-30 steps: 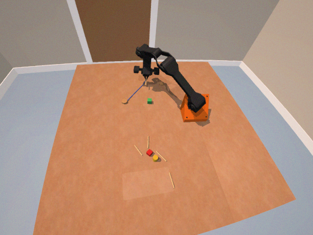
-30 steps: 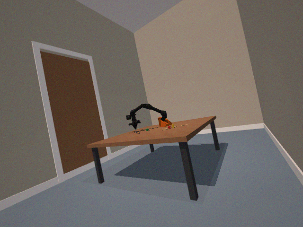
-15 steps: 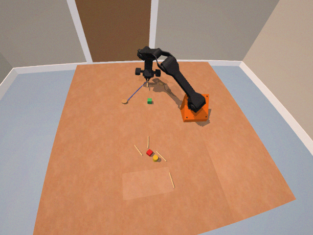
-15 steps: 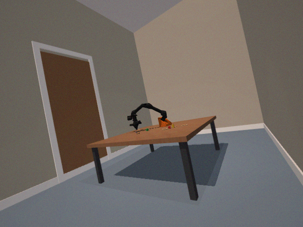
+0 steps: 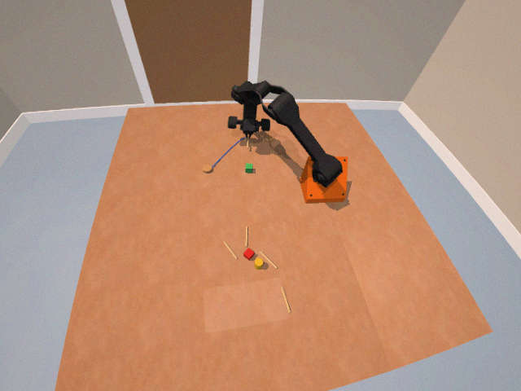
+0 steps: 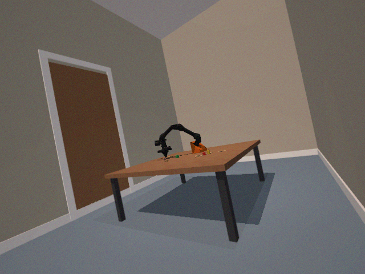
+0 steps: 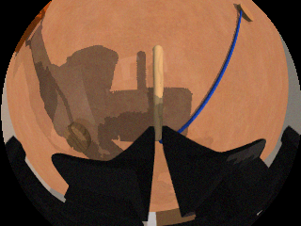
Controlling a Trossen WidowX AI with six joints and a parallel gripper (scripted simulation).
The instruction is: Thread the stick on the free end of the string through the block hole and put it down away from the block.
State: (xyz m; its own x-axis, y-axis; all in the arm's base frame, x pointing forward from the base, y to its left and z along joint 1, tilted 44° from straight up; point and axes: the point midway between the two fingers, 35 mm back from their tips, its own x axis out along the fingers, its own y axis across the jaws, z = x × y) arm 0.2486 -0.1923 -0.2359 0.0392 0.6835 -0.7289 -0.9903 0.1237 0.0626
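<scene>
Now: gripper tip 190 mm to the right of the green block, 20 mm short of it and 10 mm above it. The rest, counted from my gripper tip: round wooden button 190 mm ahead, 170 mm to the left, 20 mm below; thin wooden stick 20 mm to the left; red cube 560 mm to the left, 50 mm ahead, 10 mm below.
</scene>
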